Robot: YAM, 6 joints.
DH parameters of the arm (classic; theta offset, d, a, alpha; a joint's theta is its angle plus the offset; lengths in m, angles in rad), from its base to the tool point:
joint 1: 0 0.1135 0.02 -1.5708
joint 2: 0 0 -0.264 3.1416
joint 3: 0.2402 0 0.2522 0
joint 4: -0.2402 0 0.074 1.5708
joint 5: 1.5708 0 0 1.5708
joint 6: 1.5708 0.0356 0 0
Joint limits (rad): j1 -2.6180..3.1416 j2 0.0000..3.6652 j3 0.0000..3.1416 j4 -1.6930..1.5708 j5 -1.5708..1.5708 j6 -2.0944..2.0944
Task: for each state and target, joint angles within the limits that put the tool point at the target. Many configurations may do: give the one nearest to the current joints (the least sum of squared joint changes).
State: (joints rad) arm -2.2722 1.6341 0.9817 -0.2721 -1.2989 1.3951
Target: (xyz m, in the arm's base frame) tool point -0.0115 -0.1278 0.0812
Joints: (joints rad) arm -1.9344 1.5525 0.2770 -0.5462 -1.3460 1.3951
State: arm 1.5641 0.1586 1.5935 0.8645 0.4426 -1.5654
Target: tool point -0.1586 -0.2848 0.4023
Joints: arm 1.0121 0.0000 1.2623 1.5192 0.4818 -1.5654
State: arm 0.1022 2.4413 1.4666 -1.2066 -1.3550 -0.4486
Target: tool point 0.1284 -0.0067 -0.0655
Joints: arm -0.3146 2.9365 0.8506 -1.1713 -1.2148 -0.4486
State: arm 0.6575 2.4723 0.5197 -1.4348 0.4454 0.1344
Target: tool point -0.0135 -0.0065 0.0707
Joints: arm 0.4680 2.6874 0.1531 -0.8886 -0.0081 0.1344
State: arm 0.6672 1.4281 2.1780 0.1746 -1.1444 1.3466
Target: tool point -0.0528 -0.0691 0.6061
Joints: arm 1.3101 0.7041 1.7926 -0.0015 -1.2021 1.3466
